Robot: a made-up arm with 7 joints. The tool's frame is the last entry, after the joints. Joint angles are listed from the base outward. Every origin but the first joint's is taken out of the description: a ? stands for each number. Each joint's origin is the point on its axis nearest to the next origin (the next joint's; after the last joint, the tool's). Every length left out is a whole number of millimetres.
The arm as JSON. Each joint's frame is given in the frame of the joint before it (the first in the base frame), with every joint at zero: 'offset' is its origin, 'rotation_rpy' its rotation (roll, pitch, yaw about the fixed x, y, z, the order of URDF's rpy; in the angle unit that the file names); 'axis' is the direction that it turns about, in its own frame. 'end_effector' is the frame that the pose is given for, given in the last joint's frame.
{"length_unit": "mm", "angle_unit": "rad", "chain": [
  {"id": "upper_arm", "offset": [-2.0, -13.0, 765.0], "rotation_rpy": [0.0, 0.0, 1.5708], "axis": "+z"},
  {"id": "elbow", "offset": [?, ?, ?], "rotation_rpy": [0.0, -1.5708, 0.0], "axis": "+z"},
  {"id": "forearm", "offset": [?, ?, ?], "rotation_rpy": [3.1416, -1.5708, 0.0], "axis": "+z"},
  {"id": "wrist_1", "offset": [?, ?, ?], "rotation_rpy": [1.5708, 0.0, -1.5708], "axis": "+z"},
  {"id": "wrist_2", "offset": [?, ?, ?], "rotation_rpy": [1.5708, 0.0, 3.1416], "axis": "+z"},
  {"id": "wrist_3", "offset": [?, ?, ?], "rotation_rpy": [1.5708, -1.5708, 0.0], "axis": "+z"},
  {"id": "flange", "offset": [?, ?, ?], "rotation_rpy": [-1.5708, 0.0, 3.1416], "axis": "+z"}
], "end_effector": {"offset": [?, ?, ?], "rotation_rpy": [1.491, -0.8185, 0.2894]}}
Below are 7 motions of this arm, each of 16 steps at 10 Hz.
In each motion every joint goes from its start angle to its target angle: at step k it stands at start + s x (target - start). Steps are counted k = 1, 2, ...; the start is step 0. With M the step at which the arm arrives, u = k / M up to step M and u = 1 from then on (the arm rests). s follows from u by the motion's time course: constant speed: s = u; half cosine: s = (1 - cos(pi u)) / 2; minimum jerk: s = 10 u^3 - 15 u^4 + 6 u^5.
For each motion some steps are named. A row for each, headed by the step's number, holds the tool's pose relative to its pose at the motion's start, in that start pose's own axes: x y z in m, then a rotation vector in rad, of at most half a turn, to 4 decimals.
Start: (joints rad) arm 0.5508 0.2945 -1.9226 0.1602 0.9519 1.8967 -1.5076
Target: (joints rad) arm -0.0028 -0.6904 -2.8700 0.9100 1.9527 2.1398 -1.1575
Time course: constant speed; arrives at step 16
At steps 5, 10, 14, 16:
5: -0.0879 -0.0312 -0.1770 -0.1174 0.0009 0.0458
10: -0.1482 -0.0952 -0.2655 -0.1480 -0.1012 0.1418
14: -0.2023 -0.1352 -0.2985 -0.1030 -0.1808 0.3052
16: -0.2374 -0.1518 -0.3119 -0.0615 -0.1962 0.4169

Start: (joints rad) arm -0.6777 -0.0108 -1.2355 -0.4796 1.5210 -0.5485 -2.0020
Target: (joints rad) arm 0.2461 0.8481 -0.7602 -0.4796 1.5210 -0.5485 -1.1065
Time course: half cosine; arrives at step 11
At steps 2, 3, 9, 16:
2: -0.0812 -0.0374 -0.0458 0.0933 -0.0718 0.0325
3: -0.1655 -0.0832 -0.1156 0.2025 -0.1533 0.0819
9: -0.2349 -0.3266 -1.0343 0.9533 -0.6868 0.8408
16: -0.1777 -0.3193 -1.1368 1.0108 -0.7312 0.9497

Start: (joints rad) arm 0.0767 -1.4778 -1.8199 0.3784 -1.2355 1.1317 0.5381
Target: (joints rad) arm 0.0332 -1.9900 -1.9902 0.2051 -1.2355 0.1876 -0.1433
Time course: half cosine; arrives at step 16
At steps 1, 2, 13, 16:
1: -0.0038 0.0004 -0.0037 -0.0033 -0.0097 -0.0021
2: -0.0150 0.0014 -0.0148 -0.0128 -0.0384 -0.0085
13: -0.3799 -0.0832 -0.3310 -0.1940 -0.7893 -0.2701
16: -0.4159 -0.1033 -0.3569 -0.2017 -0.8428 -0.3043

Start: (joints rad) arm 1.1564 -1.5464 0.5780 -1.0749 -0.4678 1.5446 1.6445
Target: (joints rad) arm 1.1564 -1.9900 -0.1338 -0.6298 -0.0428 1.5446 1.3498
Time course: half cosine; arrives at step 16
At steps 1, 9, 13, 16:
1: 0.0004 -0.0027 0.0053 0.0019 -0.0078 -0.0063
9: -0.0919 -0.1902 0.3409 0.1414 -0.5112 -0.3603
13: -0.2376 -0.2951 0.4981 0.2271 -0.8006 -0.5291
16: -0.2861 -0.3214 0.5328 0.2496 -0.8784 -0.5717

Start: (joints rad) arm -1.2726 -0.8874 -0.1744 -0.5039 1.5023 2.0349 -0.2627
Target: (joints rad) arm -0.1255 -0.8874 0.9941 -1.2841 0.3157 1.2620 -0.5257
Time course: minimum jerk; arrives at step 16
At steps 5, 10, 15, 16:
5: 0.0131 -0.0130 -0.1221 0.0671 0.1575 -0.0512
10: -0.0942 0.0608 -0.1749 0.3351 0.2021 -0.0170
15: -0.1684 -0.0134 -0.0682 0.5678 -0.0016 -0.1582
16: -0.1690 -0.0145 -0.0673 0.5700 -0.0035 -0.1603

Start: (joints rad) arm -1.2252 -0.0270 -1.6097 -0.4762 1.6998 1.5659 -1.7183
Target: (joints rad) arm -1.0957 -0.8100 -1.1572 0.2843 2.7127 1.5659 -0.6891
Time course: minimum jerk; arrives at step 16
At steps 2, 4, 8, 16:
2: 0.0052 -0.0056 -0.0109 0.0319 0.0354 -0.0103
4: 0.0299 -0.0369 -0.0734 0.2080 0.2239 -0.0705
8: 0.0462 -0.1889 -0.4084 1.0591 0.9411 -0.4458
16: -0.2011 -0.3758 -0.8349 2.2612 1.2072 -1.1553

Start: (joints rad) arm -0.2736 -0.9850 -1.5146 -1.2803 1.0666 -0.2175 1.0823
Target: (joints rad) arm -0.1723 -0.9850 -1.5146 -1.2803 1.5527 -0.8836 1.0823
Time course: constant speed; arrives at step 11
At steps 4, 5, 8, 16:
4: 0.0034 -0.0034 -0.0237 0.0604 -0.1654 -0.2198
5: 0.0053 -0.0051 -0.0294 0.0707 -0.2124 -0.2720
8: 0.0125 -0.0126 -0.0460 0.0905 -0.3662 -0.4200
16: 0.0219 -0.0241 -0.0613 0.0937 -0.5378 -0.5523

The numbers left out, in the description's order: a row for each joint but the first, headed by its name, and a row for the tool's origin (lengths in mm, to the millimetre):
elbow: -33.0 25.0 0.0
forearm: 561.0 21.0 0.0
wrist_1: -118.0 19.0 0.0
wrist_2: 24.0 554.0 0.0
wrist_3: -18.0 -49.0 0.0
flange: 40.0 38.0 0.0
tool: -2.0 13.0 0.0

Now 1 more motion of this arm.
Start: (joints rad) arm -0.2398 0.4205 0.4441 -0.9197 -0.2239 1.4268 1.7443
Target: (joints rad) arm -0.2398 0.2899 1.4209 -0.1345 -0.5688 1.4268 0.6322
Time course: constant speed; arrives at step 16
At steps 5, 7, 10, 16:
5: -0.0871 0.1240 0.1278 0.0209 -0.3792 0.1948
7: -0.1266 0.1537 0.1856 0.0575 -0.5311 0.2231
10: -0.1839 0.1758 0.2742 0.1317 -0.7428 0.2093
16: -0.2681 0.1480 0.4363 0.2928 -1.0477 -0.0045

